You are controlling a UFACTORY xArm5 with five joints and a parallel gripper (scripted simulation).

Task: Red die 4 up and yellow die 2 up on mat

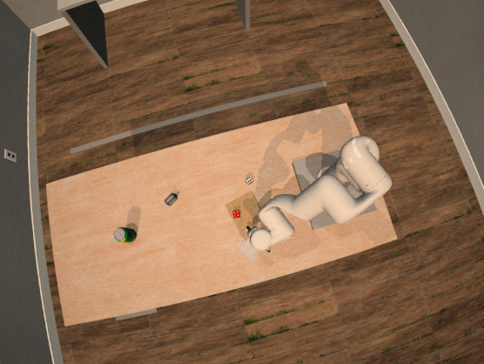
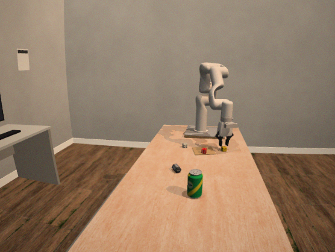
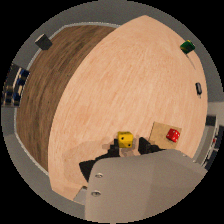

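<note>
My gripper is now 4 cm above the yellow die. Round my hand: brown mat (13 cm to the right, 5 cm below, 4 cm ahead); then white die (27 cm to the right, 4 cm below, 1 cm ahead); then red die (12 cm to the right, 8 cm ahead, 4 cm below).
</note>
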